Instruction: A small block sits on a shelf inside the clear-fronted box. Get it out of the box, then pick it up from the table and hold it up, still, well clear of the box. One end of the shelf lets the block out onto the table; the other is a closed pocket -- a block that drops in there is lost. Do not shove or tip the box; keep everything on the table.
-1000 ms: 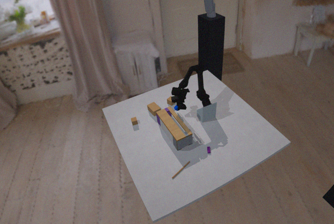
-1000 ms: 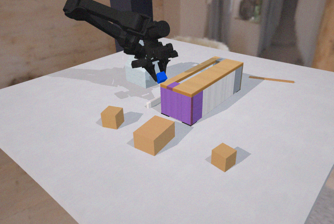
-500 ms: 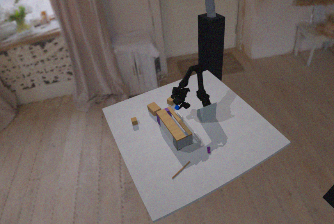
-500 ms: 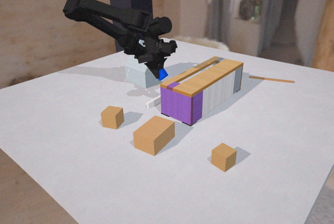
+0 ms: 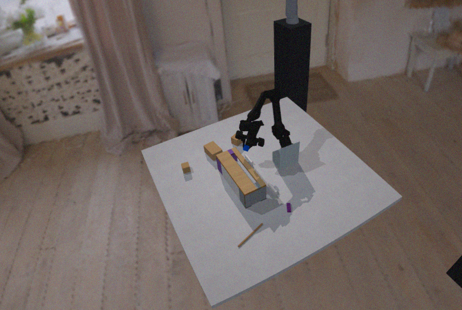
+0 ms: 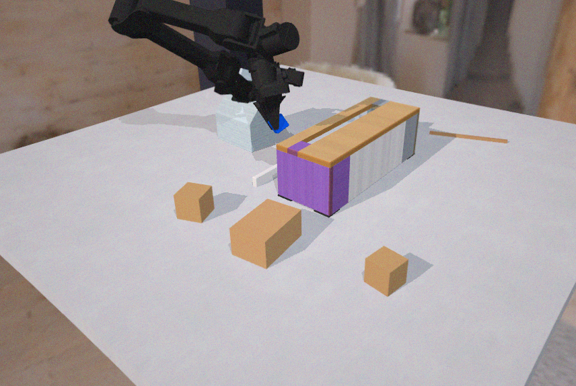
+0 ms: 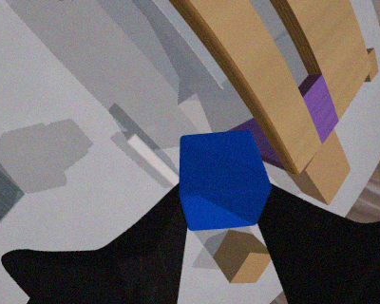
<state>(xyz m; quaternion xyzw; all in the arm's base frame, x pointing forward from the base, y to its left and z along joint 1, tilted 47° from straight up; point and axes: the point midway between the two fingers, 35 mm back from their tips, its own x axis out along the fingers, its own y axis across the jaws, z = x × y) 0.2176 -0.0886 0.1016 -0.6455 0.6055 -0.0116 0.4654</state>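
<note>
My gripper tip is now 10 mm to the right of the small blue block and 10 mm below it. Also, from my gripper tip: wooden stick (270 mm ahead, 500 mm to the left, 130 mm below); then box (90 mm ahead, 140 mm to the left, 70 mm below).
</note>
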